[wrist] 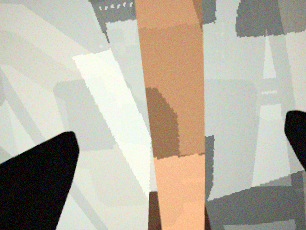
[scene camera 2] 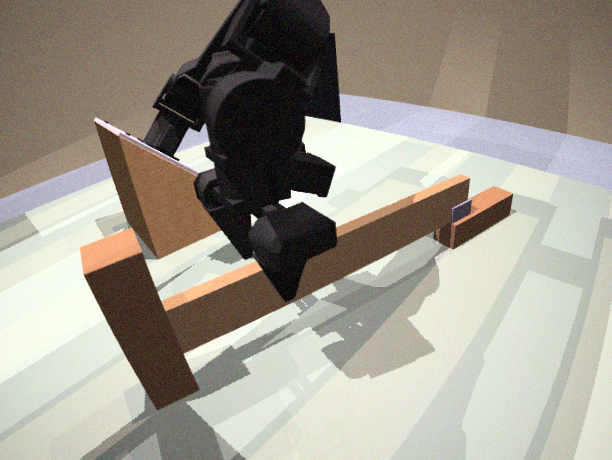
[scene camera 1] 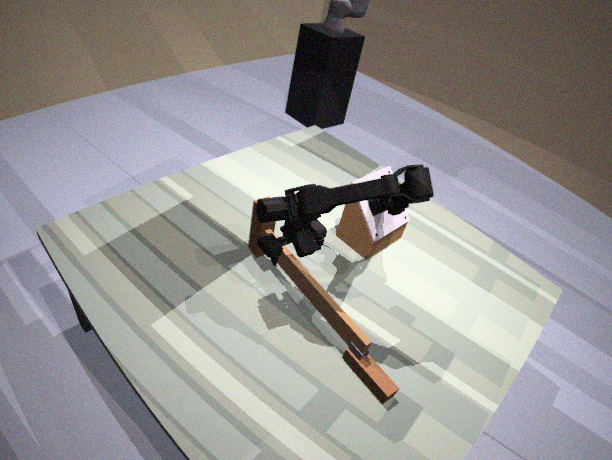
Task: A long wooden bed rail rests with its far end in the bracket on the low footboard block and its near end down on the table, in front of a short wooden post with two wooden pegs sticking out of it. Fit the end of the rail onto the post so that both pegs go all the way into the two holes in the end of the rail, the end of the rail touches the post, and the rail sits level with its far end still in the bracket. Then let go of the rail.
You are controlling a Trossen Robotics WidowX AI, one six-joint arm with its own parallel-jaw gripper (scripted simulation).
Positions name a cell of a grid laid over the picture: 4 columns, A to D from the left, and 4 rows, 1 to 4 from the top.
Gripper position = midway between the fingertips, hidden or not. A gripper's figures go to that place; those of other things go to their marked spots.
Labels:
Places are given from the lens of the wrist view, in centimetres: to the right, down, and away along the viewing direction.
gripper (wrist: C3): 1, 1, 10
wooden rail (wrist: C1): 0, -2, 7

